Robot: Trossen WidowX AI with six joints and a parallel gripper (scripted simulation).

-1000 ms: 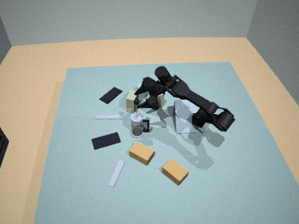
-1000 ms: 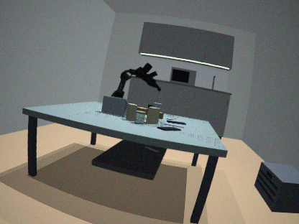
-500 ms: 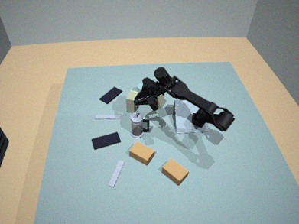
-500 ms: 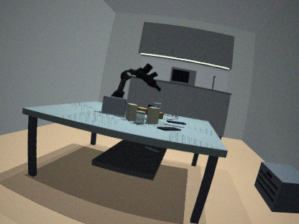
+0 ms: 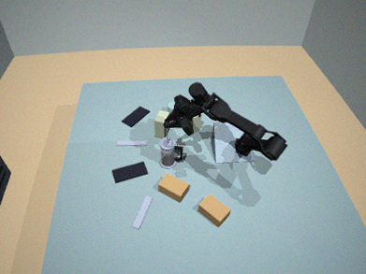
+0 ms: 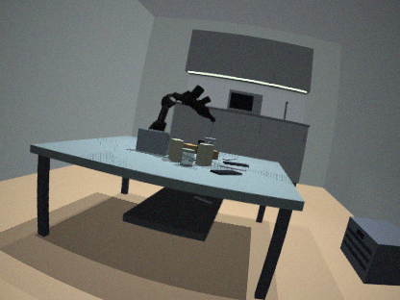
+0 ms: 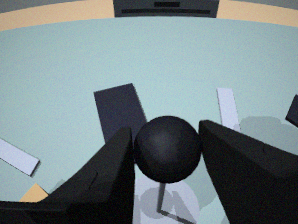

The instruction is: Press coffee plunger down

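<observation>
My gripper tip is 13 cm above the coffee press and 2 cm past it. Also, from my gripper tip: pale cup (32 cm to the right, 21 cm below, 5 cm behind).
</observation>
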